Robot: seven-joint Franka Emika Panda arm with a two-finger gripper.
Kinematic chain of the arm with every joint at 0, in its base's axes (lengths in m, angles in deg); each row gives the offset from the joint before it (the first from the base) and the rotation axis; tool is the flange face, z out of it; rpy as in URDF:
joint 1: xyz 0 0 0.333 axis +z
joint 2: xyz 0 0 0 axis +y
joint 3: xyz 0 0 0.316 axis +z
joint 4: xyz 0.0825 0 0 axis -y
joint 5: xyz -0.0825 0 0.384 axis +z
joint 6: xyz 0 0 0 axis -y
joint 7: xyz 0.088 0 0 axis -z
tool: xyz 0 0 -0.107 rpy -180 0 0
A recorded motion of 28 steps. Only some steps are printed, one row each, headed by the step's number.
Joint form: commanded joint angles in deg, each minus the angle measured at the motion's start. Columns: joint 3, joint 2, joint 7, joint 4, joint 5, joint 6, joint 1.
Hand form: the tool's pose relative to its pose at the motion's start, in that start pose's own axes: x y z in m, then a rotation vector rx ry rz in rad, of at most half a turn. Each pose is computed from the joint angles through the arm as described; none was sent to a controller.
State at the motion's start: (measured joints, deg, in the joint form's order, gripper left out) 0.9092 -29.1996 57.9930 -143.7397 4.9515 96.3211 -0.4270
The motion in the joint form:
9: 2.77 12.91 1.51 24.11 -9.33 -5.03 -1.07
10: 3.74 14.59 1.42 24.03 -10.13 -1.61 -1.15
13: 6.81 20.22 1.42 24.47 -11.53 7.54 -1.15
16: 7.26 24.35 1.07 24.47 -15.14 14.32 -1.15
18: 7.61 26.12 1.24 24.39 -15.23 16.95 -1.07
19: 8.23 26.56 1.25 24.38 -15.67 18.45 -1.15
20: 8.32 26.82 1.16 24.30 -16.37 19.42 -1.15
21: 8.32 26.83 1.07 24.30 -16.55 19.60 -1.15
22: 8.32 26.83 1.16 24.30 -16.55 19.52 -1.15
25: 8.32 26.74 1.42 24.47 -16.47 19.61 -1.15
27: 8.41 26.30 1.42 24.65 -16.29 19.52 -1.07
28: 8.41 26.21 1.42 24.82 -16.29 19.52 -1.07
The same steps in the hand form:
9: 0.0247 -0.0572 -0.1174 -0.0007 0.2092 -0.0109
10: 0.0271 -0.0734 -0.1112 0.0137 0.2411 -0.0321
13: 0.0276 -0.1242 -0.0895 0.0556 0.3059 -0.1041
16: 0.0426 -0.1511 -0.0714 0.0696 0.3736 -0.1491
18: 0.0449 -0.1635 -0.0611 0.0837 0.3775 -0.1626
19: 0.0422 -0.1694 -0.0598 0.0963 0.3926 -0.1781
20: 0.0428 -0.1718 -0.0590 0.1005 0.4071 -0.1877
21: 0.0430 -0.1721 -0.0593 0.1014 0.4111 -0.1907
22: 0.0430 -0.1719 -0.0591 0.1005 0.4104 -0.1889
25: 0.0426 -0.1720 -0.0615 0.1073 0.4121 -0.1840
27: 0.0395 -0.1712 -0.0662 0.1160 0.4156 -0.1851
28: 0.0391 -0.1711 -0.0685 0.1198 0.4180 -0.1849

